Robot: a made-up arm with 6 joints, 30 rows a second.
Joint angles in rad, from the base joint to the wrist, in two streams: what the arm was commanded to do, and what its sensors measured. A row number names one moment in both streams.
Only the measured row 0 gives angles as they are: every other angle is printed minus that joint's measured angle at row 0.
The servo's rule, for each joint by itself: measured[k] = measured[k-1] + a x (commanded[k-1-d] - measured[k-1]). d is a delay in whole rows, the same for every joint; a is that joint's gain. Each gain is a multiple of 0.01, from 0.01 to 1. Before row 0 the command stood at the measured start. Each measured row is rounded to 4 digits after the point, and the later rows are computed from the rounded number. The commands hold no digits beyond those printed.
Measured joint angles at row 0: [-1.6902 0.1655 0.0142 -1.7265 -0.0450 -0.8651]
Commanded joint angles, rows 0 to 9: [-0.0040 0.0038 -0.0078 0.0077 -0.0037 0.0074]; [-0.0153 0.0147 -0.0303 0.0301 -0.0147 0.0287]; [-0.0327 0.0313 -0.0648 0.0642 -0.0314 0.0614]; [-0.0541 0.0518 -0.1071 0.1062 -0.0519 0.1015]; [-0.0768 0.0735 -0.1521 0.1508 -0.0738 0.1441]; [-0.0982 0.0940 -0.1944 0.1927 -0.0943 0.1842]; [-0.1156 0.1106 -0.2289 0.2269 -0.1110 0.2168]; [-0.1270 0.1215 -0.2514 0.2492 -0.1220 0.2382]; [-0.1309 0.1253 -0.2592 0.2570 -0.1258 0.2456]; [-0.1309 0.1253 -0.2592 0.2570 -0.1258 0.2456]
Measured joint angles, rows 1 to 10: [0.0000 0.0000 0.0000 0.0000 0.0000 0.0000]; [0.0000 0.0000 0.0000 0.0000 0.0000 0.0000]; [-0.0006 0.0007 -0.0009 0.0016 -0.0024 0.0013]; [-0.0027 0.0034 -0.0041 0.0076 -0.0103 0.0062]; [-0.0069 0.0087 -0.0108 0.0195 -0.0238 0.0161]; [-0.0135 0.0169 -0.0214 0.0377 -0.0418 0.0315]; [-0.0224 0.0277 -0.0358 0.0615 -0.0623 0.0518]; [-0.0330 0.0403 -0.0532 0.0891 -0.0828 0.0756]; [-0.0446 0.0537 -0.0725 0.1180 -0.1008 0.1010]; [-0.0561 0.0666 -0.0922 0.1456 -0.1144 0.1257]
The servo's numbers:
d 2
a 0.14 0.19 0.11 0.21 0.64 0.18

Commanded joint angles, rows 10 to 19: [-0.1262 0.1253 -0.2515 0.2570 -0.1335 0.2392]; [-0.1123 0.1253 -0.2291 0.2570 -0.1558 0.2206]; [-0.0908 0.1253 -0.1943 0.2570 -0.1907 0.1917]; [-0.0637 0.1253 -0.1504 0.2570 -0.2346 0.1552]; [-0.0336 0.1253 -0.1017 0.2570 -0.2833 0.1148]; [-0.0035 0.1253 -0.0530 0.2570 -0.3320 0.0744]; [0.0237 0.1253 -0.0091 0.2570 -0.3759 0.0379]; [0.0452 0.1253 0.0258 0.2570 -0.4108 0.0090]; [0.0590 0.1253 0.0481 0.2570 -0.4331 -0.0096]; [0.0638 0.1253 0.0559 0.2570 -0.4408 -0.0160]
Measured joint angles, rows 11 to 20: [-0.0666 0.0778 -0.1106 0.1690 -0.1217 0.1473]; [-0.0756 0.0868 -0.1269 0.1875 -0.1243 0.1650]; [-0.0827 0.0941 -0.1406 0.2021 -0.1302 0.1784]; [-0.0868 0.1000 -0.1503 0.2136 -0.1466 0.1860]; [-0.0874 0.1048 -0.1551 0.2227 -0.1748 0.1870]; [-0.0841 0.1087 -0.1546 0.2299 -0.2131 0.1813]; [-0.0770 0.1119 -0.1488 0.2356 -0.2580 0.1693]; [-0.0667 0.1144 -0.1383 0.2401 -0.3054 0.1522]; [-0.0540 0.1165 -0.1241 0.2436 -0.3505 0.1316]; [-0.0401 0.1182 -0.1076 0.2464 -0.3891 0.1095]
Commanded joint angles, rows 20 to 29: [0.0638 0.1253 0.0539 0.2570 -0.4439 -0.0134]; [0.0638 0.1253 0.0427 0.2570 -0.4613 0.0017]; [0.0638 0.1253 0.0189 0.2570 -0.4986 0.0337]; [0.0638 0.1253 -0.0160 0.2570 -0.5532 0.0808]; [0.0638 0.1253 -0.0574 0.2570 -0.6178 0.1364]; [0.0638 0.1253 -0.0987 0.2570 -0.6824 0.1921]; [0.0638 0.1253 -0.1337 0.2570 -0.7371 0.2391]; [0.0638 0.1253 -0.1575 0.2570 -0.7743 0.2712]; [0.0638 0.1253 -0.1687 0.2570 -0.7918 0.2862]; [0.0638 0.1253 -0.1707 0.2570 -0.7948 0.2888]
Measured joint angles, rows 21 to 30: [-0.0262 0.1195 -0.0905 0.2486 -0.4173 0.0881]; [-0.0136 0.1206 -0.0744 0.2504 -0.4323 0.0694]; [-0.0028 0.1215 -0.0603 0.2518 -0.4397 0.0545]; [0.0065 0.1222 -0.0490 0.2529 -0.4535 0.0450]; [0.0145 0.1228 -0.0415 0.2538 -0.4824 0.0430]; [0.0214 0.1233 -0.0387 0.2545 -0.5277 0.0498]; [0.0273 0.1237 -0.0408 0.2550 -0.5854 0.0654]; [0.0324 0.1240 -0.0472 0.2554 -0.6475 0.0882]; [0.0368 0.1242 -0.0567 0.2557 -0.7048 0.1154]; [0.0406 0.1244 -0.0678 0.2560 -0.7493 0.1434]
